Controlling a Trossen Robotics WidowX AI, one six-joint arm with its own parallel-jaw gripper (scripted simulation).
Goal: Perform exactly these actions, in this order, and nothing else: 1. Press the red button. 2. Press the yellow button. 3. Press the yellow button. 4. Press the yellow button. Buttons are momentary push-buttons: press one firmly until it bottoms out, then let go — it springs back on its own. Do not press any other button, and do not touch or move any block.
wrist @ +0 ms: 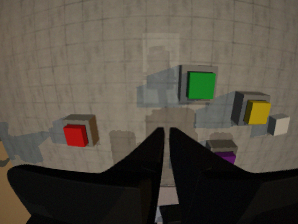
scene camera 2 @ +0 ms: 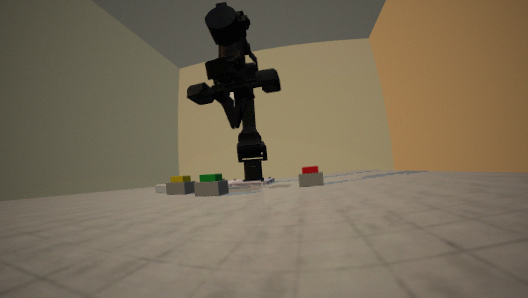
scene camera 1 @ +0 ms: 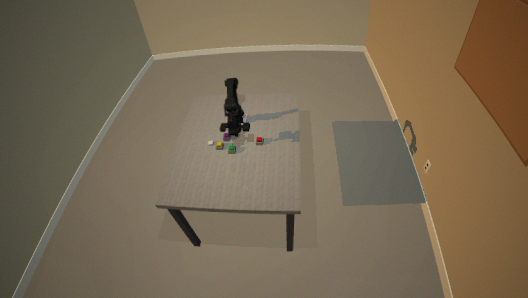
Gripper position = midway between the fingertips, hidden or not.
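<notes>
A green button (wrist: 200, 85) is visible. Shut and holding nothing: my gripper (scene camera 2: 235, 128) (wrist: 166, 133).
</notes>
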